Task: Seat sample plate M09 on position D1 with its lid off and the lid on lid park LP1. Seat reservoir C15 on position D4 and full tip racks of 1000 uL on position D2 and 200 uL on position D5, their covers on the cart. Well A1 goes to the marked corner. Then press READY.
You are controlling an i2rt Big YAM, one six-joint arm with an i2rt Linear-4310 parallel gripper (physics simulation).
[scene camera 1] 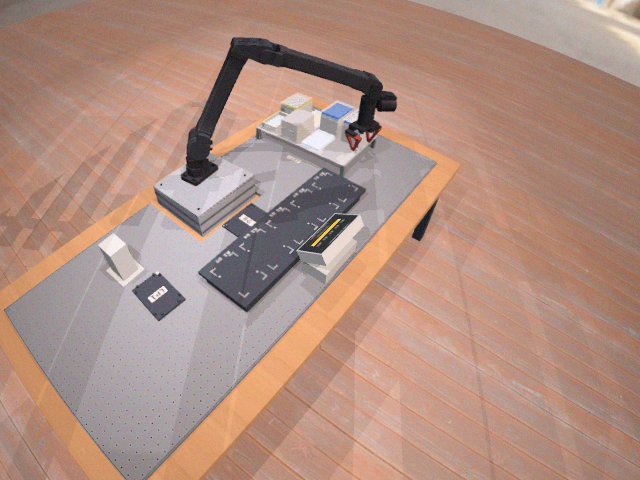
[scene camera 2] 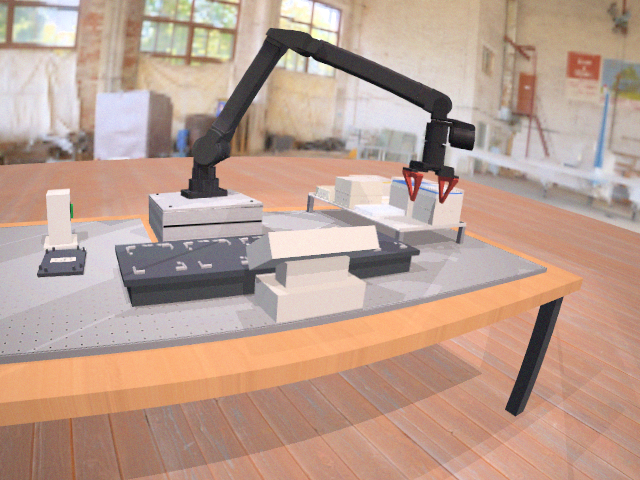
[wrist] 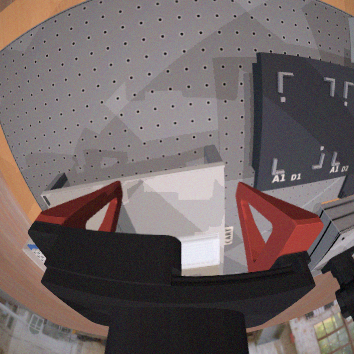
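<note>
My gripper [scene camera 1: 362,143] [scene camera 2: 428,200] [wrist: 178,187] is open and empty, pointing down at the cart's deck-side end. The cart [scene camera 1: 338,159] [wrist: 200,180] holds a blue-topped rack [scene camera 1: 337,111] [scene camera 2: 408,181], another box [scene camera 2: 448,210] partly behind my fingers, a yellow-edged box [scene camera 1: 297,103], a beige box [scene camera 1: 297,125] and a low white plate [scene camera 1: 317,139] [scene camera 2: 379,209] [wrist: 200,252]. Their codes are unreadable. The dark deck [scene camera 1: 242,271] [wrist: 300,120] has bare corner brackets; D1 and D2 labels show in the wrist view. Lid park LP1 [scene camera 1: 168,302] [scene camera 2: 62,267] is bare.
A display stand [scene camera 1: 341,235] [scene camera 2: 320,297] rises at the deck's front edge. The arm's grey base block [scene camera 1: 222,186] [scene camera 2: 206,214] stands behind the deck. A pale post [scene camera 1: 119,258] [scene camera 2: 58,217] with a green button [scene camera 2: 71,210] stands beside LP1. A small labelled pad [scene camera 1: 235,224] adjoins the deck.
</note>
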